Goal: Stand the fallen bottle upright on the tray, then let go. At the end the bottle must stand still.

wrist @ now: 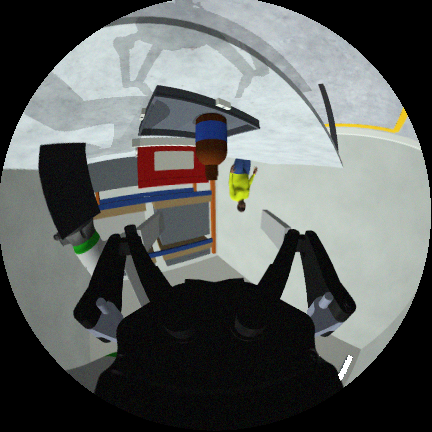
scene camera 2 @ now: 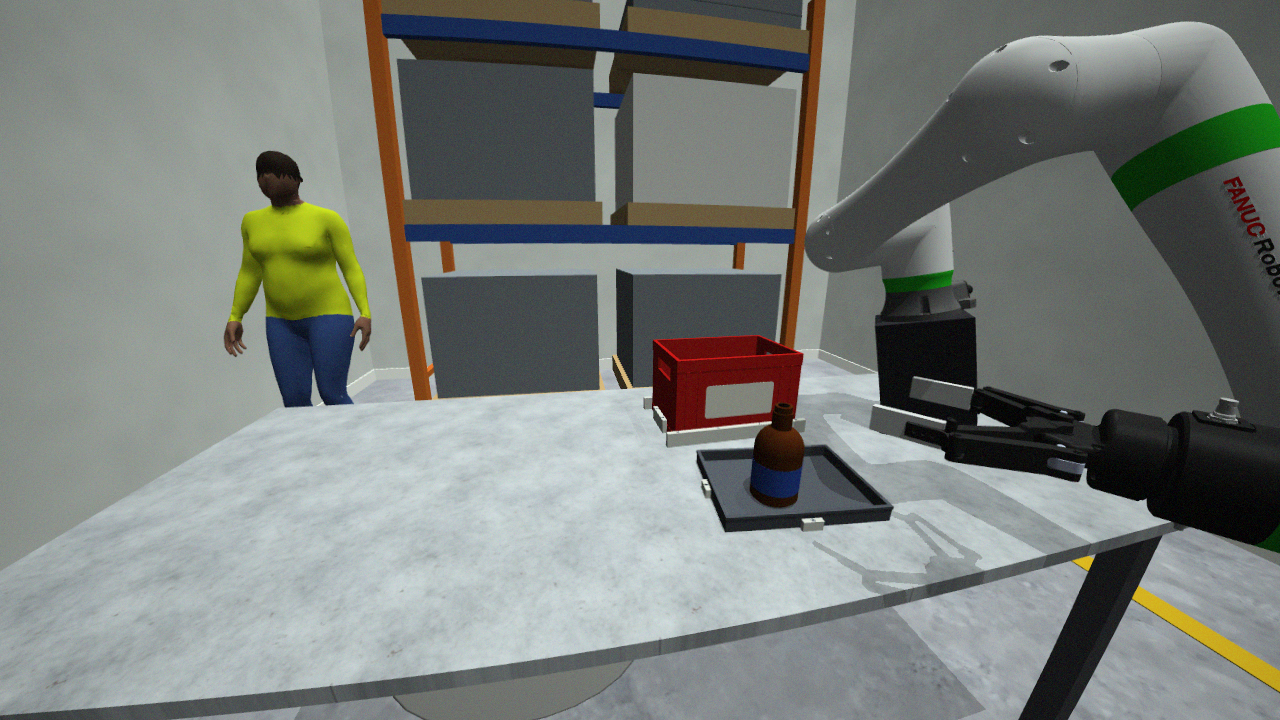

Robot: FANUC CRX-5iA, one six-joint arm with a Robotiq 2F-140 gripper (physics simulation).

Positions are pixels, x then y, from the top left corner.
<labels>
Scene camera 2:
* my gripper: 894, 400
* red crate: 708, 382
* dark tray: 830, 489
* brown bottle: 778, 454
</labels>
